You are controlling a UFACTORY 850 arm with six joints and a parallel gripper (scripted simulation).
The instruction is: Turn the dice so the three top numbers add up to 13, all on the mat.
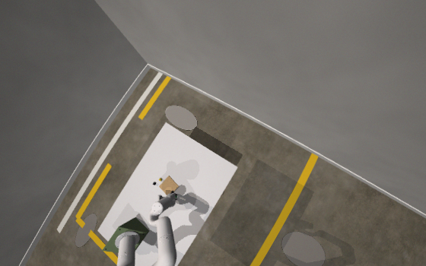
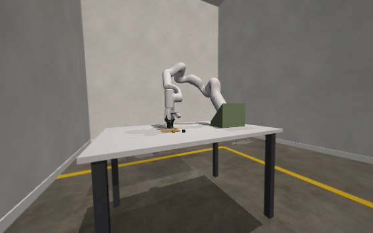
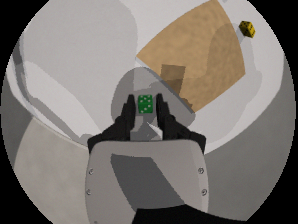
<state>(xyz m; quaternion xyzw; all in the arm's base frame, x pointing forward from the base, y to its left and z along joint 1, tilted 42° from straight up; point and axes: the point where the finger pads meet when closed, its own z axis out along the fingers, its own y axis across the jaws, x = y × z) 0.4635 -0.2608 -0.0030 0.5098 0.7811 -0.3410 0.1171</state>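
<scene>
My hand is 1 cm above the green die. The rest, counted from my hand: black die: 1 cm ahead, 24 cm to the left, 1 cm below; then yellow die: 7 cm ahead, 20 cm to the left, 1 cm below; then tan mat: 5 cm ahead, 10 cm to the left, 2 cm below.
</scene>
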